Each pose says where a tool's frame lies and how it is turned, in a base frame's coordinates. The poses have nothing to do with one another.
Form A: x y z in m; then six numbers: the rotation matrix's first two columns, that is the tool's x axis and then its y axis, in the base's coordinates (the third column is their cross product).
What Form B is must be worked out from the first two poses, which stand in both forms.
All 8 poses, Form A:
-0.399 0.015 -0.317 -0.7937 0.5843 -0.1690 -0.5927 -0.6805 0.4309
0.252 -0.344 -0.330 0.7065 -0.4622 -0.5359 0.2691 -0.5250 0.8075
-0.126 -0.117 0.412 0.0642 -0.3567 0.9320 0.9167 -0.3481 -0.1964
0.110 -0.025 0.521 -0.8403 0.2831 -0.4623 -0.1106 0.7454 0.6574
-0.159 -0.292 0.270 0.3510 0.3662 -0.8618 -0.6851 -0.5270 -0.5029
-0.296 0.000 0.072 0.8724 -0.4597 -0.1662 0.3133 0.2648 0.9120
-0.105 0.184 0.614 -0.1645 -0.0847 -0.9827 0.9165 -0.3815 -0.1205
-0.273 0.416 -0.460 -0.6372 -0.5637 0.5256 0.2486 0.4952 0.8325
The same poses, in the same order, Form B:
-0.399 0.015 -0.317 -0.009 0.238 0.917 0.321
0.252 -0.344 -0.330 0.787 -0.061 -0.378 0.483
-0.126 -0.117 0.412 -0.526 -0.266 -0.630 0.505
0.110 -0.025 0.521 0.048 0.892 0.354 0.278
-0.159 -0.292 0.270 -0.673 0.118 0.557 0.472
-0.296 0.000 0.072 0.555 -0.066 -0.244 0.792
-0.105 0.184 0.614 0.519 0.401 -0.649 0.385
-0.273 0.416 -0.460 0.104 -0.760 -0.492 0.413

